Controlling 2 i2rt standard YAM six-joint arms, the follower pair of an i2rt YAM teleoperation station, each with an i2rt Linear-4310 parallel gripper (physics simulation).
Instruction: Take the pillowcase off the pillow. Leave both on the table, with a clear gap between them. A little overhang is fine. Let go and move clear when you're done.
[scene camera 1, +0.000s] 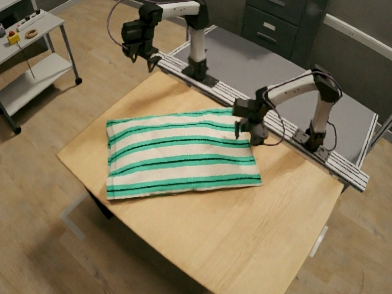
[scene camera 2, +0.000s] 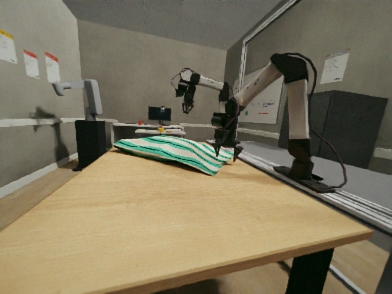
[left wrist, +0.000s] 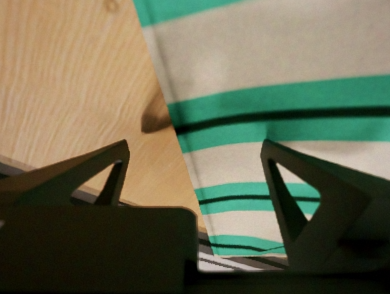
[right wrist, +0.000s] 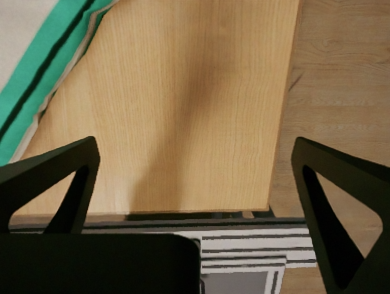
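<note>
The pillowcase (scene camera 1: 180, 150) (scene camera 2: 175, 147) (left wrist: 280, 60) (right wrist: 30, 65), white with green and black stripes, lies on the table (scene camera 1: 225, 225) (scene camera 2: 150, 215) (left wrist: 60, 75) (right wrist: 225, 100). It bulges in the middle; the pillow is hidden inside. A hem line runs along its left end in scene camera 1. My left gripper (scene camera 1: 246, 138) (scene camera 2: 226, 157) (left wrist: 195, 147) is open and empty above the case's right end in scene camera 1, its fingers on either side of the end edge in the left wrist view. My right gripper (scene camera 1: 142, 65) (scene camera 2: 187, 110) (right wrist: 195, 147) is open and empty, raised well away from the case.
A striped metal rail (scene camera 1: 225, 95) (right wrist: 255, 243) with both arm bases runs along the table's back edge in scene camera 1. A grey surface (scene camera 1: 240, 55) lies behind it. A white cart (scene camera 1: 45, 70) stands at the upper left, and dark drawers (scene camera 1: 272, 27) stand at the top.
</note>
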